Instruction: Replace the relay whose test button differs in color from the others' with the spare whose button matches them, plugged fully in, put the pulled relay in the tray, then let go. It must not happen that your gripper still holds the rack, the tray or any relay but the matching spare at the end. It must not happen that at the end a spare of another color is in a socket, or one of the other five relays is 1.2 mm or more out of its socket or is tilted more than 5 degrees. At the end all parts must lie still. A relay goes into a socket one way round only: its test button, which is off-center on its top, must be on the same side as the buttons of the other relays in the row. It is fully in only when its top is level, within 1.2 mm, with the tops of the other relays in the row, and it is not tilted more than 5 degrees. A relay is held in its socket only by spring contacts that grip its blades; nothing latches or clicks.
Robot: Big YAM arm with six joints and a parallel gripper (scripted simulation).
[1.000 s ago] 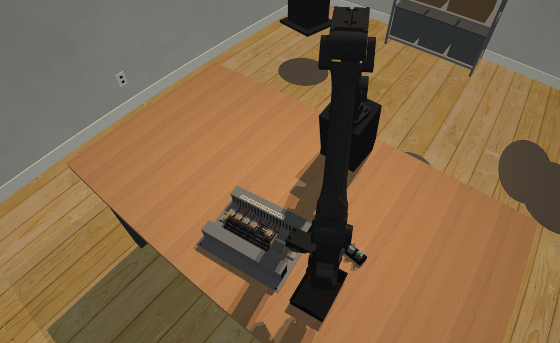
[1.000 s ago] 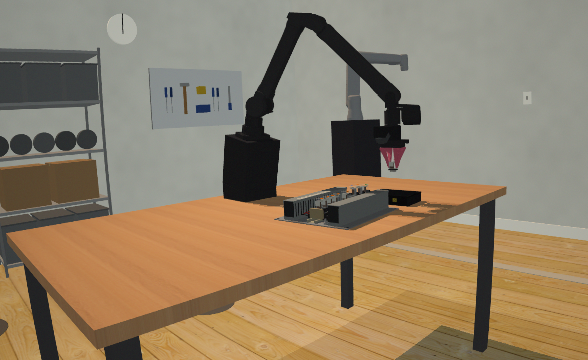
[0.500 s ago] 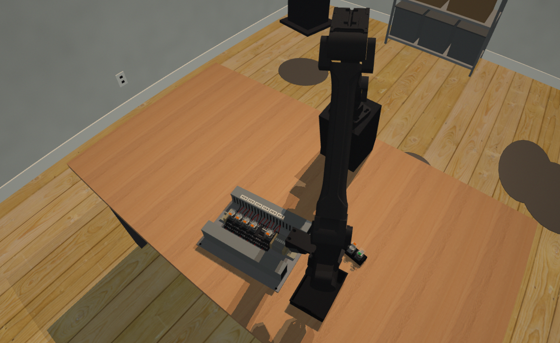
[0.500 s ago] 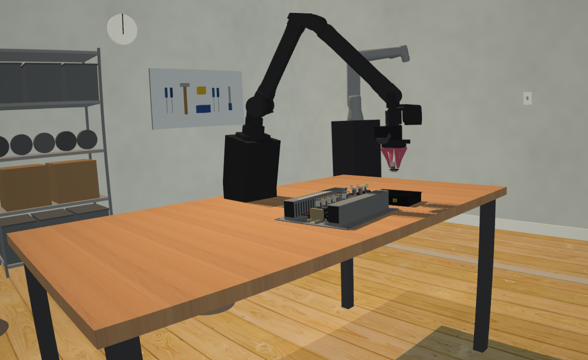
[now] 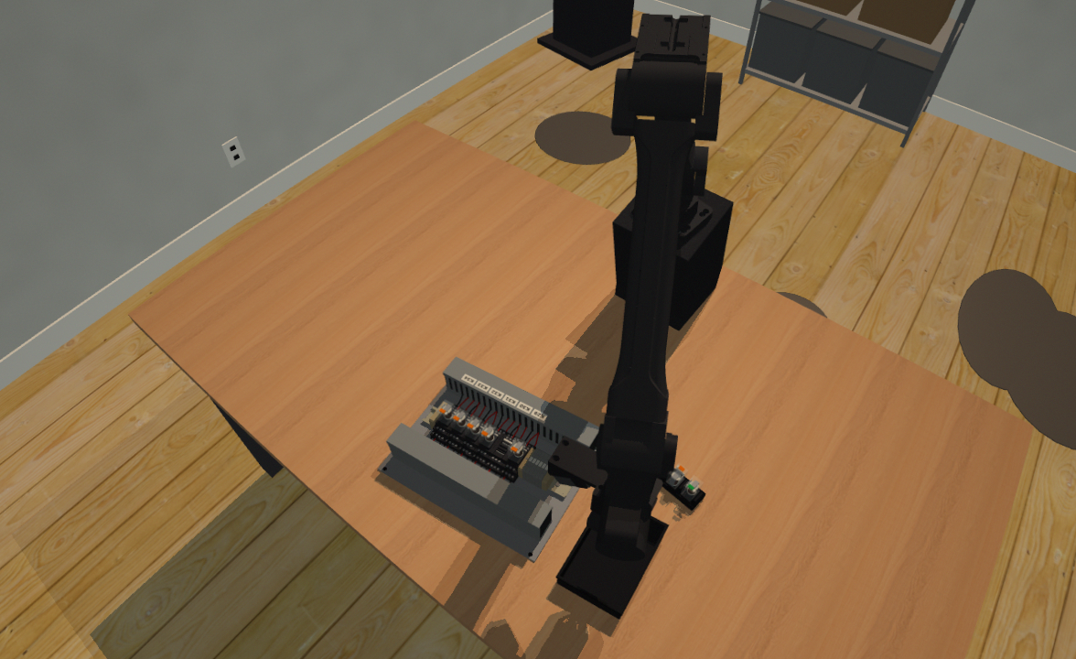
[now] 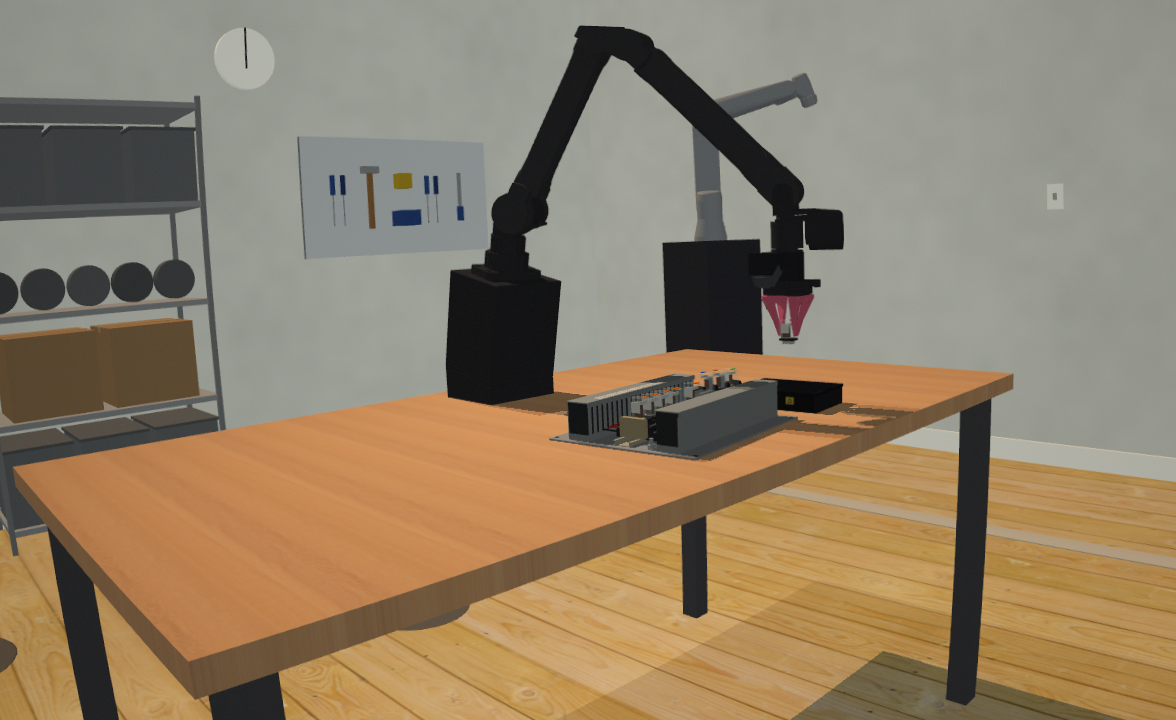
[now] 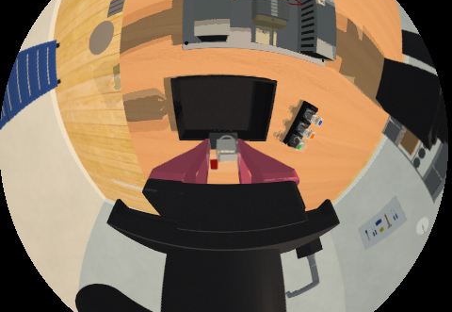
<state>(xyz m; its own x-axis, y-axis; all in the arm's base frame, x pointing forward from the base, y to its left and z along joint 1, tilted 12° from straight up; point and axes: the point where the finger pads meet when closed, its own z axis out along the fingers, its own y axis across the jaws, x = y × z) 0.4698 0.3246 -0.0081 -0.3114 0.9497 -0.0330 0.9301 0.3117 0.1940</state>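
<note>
My gripper is now 12 cm above the black tray. Also, from my hand: blue-button relay 17 cm behind, 5 cm to the right, 11 cm below; then green-button relay 18 cm behind, 1 cm to the left, 11 cm below; then black spare holder 17 cm behind, 2 cm to the right, 12 cm below.
</note>
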